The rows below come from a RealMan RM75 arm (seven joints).
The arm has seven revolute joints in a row. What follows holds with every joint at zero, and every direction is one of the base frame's. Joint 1 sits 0.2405 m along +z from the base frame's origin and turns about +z. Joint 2 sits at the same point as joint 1 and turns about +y. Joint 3 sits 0.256 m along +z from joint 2 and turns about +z. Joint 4 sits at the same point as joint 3 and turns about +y. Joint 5 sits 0.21 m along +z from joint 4 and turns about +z. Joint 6 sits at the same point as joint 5 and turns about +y. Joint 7 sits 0.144 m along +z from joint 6 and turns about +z. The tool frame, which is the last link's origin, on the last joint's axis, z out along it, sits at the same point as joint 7; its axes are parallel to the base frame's.
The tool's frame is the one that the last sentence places.
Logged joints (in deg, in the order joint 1, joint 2, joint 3, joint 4, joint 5, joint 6, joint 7), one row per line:
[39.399, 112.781, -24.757, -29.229, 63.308, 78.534, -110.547]
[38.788, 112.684, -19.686, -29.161, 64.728, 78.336, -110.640]
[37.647, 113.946, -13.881, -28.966, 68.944, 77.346, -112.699]
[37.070, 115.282, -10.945, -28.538, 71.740, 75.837, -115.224]
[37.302, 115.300, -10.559, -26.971, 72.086, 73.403, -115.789]
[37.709, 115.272, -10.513, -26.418, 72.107, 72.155, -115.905]
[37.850, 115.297, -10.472, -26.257, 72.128, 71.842, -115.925]
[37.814, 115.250, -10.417, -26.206, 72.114, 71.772, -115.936]
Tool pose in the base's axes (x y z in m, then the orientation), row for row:
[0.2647, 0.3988, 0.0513, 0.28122, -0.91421, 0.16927, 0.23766]
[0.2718, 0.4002, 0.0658, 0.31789, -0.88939, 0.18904, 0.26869]
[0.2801, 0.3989, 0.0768, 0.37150, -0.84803, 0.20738, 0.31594]
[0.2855, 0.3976, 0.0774, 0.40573, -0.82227, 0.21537, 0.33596]
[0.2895, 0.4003, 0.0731, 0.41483, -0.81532, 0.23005, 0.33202]
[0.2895, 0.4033, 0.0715, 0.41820, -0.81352, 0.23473, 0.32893]
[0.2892, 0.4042, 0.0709, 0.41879, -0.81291, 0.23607, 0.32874]
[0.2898, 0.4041, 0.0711, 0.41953, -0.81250, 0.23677, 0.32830]
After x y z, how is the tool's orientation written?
As a quaternion, w x y z.
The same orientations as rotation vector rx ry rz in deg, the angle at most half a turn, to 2 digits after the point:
[-140.36, 25.99, 36.49]
[-134.07, 28.50, 40.50]
[-124.57, 30.46, 46.41]
[-118.87, 31.13, 48.57]
[-117.37, 33.12, 47.80]
[-116.93, 33.74, 47.28]
[-116.81, 33.92, 47.24]
[-116.71, 34.01, 47.16]

